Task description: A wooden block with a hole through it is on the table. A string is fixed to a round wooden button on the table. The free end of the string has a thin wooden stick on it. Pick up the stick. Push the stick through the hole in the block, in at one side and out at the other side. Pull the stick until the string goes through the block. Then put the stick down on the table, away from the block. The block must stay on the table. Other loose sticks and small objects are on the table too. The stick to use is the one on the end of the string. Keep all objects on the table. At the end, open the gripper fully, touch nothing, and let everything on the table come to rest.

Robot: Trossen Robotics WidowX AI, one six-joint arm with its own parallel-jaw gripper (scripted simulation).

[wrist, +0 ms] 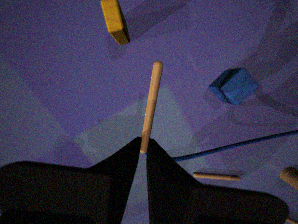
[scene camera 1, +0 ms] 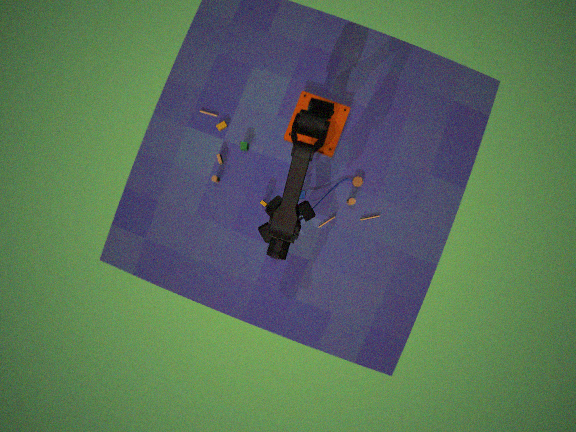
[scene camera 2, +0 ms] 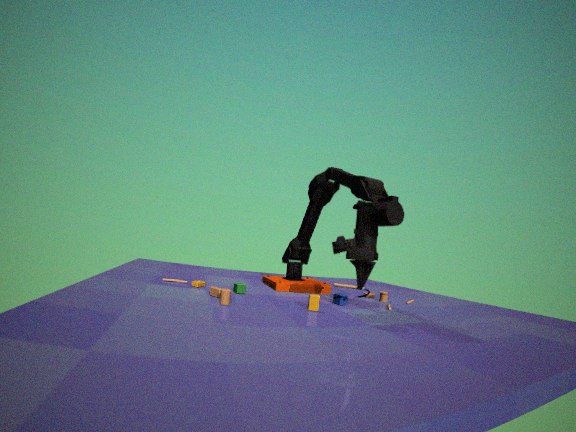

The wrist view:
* my gripper: 144,142
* thin wooden stick: 157,69
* blue block: 233,86
